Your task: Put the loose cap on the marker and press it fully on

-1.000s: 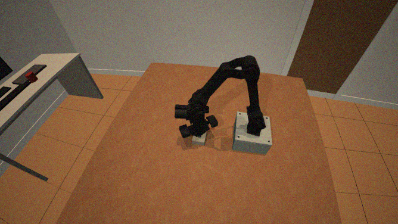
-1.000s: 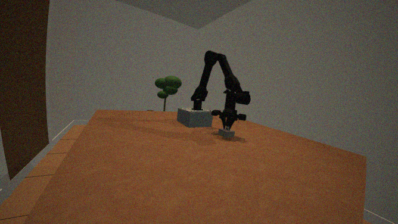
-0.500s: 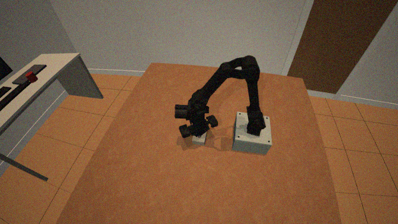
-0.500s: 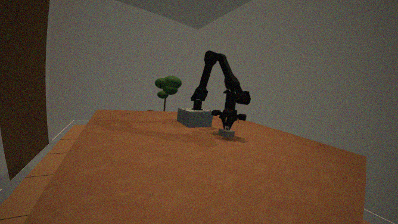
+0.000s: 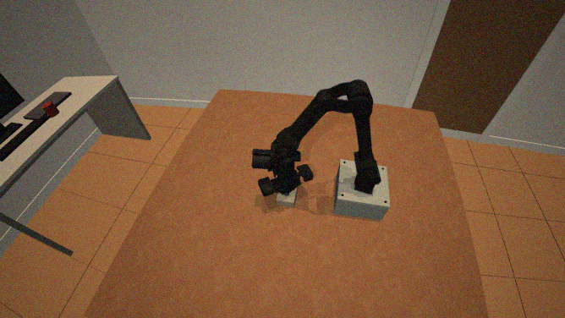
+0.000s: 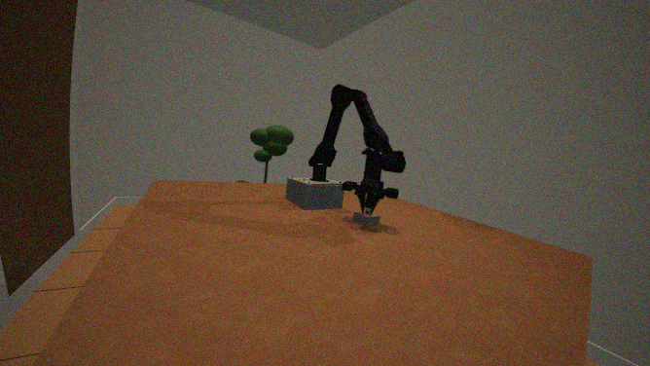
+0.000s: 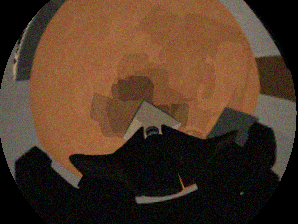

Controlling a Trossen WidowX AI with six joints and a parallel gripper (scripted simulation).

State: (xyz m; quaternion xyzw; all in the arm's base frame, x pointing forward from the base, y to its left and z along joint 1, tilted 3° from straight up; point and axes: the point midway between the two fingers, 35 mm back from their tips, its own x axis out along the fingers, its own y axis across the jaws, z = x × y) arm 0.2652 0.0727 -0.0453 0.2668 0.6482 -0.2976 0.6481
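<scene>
Now: gripper tip 10 mm to the right of the dark cap and 50 mm below it.
</scene>
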